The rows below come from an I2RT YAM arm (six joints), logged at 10 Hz.
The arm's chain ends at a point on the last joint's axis. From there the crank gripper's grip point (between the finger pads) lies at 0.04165 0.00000 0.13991 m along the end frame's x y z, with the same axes.
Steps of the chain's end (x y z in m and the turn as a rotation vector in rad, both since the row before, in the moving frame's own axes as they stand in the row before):
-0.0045 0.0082 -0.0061 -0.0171 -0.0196 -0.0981
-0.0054 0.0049 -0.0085 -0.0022 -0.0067 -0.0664
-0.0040 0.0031 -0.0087 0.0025 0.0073 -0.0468
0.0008 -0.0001 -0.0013 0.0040 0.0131 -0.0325
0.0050 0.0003 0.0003 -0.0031 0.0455 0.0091
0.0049 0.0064 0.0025 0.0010 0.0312 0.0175
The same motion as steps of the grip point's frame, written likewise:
-0.0073 0.0067 -0.0053 -0.0171 -0.0196 -0.0981
-0.0064 0.0025 -0.0082 -0.0022 -0.0067 -0.0664
-0.0030 0.0008 -0.0090 0.0025 0.0073 -0.0468
0.0026 -0.0020 -0.0019 0.0040 0.0131 -0.0325
0.0113 0.0011 -0.0017 -0.0031 0.0455 0.0091
0.0092 0.0070 0.0011 0.0010 0.0312 0.0175

